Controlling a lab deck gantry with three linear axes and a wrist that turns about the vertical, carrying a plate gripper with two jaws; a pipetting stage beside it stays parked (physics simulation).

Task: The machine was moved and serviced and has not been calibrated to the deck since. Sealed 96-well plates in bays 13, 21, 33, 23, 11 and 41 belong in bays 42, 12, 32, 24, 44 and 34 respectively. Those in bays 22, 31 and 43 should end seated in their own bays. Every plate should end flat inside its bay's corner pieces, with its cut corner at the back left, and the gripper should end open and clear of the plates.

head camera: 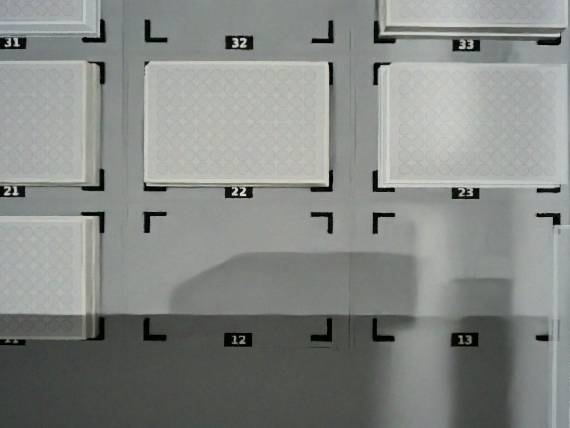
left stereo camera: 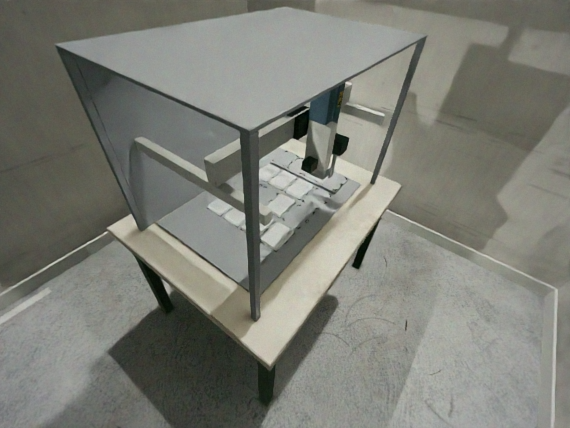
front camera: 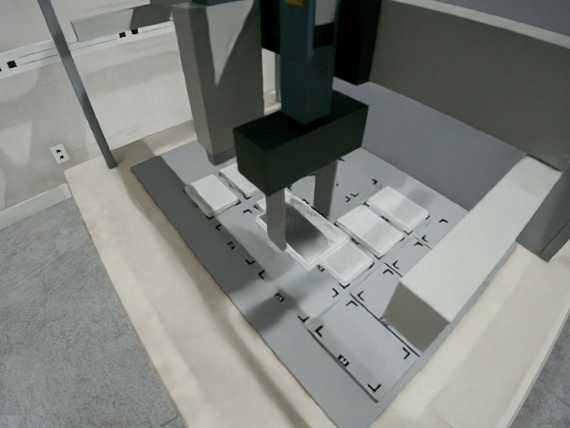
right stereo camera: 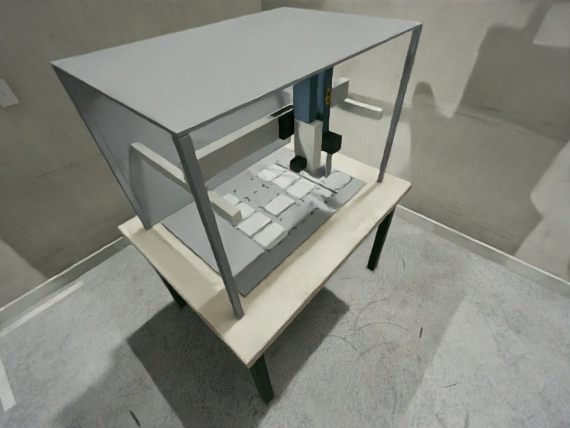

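Where they show: gripper, fingertip midpoint: (front camera: 299,228) (right stereo camera: 319,171); robot's base at its link origin: (left stereo camera: 276,251) (front camera: 183,191) (right stereo camera: 268,251).
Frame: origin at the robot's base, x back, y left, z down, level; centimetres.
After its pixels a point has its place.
My gripper (front camera: 301,231) {y 4.7, x -39.2, z -16.0 cm} is shut on a sealed plate (front camera: 315,232) {y 5.6, x -41.8, z -16.7 cm} (head camera: 562,325) {y 6.5, x -33.0, z -15.7 cm}, which hangs level above the deck in the front view; its left edge shows at the right of the head view. Bay 13 (head camera: 465,340) {y 0.1, x -39.5, z 0.0 cm} holds no plate. Bays 12 (head camera: 238,340) {y 0.0, x -23.0, z 0.0 cm} and 32 (head camera: 239,43) {y 21.4, x -23.0, z 0.0 cm} show bare corner pieces. In the head view, plates lie in bay 11 (head camera: 40,275) {y 4.9, x -9.8, z -1.4 cm}, bay 21 (head camera: 42,125) {y 15.1, x -9.9, z -1.4 cm}, bay 22 (head camera: 236,125) {y 15.1, x -23.0, z -1.4 cm}, bay 23 (head camera: 475,125) {y 15.2, x -39.2, z -1.4 cm}, bay 31 (head camera: 40,10) {y 22.9, x -9.7, z -1.4 cm} and bay 33 (head camera: 475,10) {y 23.1, x -39.2, z -1.4 cm}. The bay 43 plate (front camera: 398,207) {y 36.4, x -39.8, z -1.4 cm} (right stereo camera: 270,173) {y 35.9, x -38.0, z -1.4 cm} and bay 41 plate (right stereo camera: 230,200) {y 35.7, x -9.6, z -1.4 cm} also show.
The parked pipetting stage (front camera: 220,85) stands at the back left in the front view. A pale beam (front camera: 480,240) {y -2.8, x -62.2, z -40.0 cm} runs along the right side of the deck. Enclosure posts (left stereo camera: 250,225) {y -11.9, x 27.1, z -46.0 cm} (right stereo camera: 207,225) {y -12.4, x 27.1, z -46.2 cm} stand at the table's corners.
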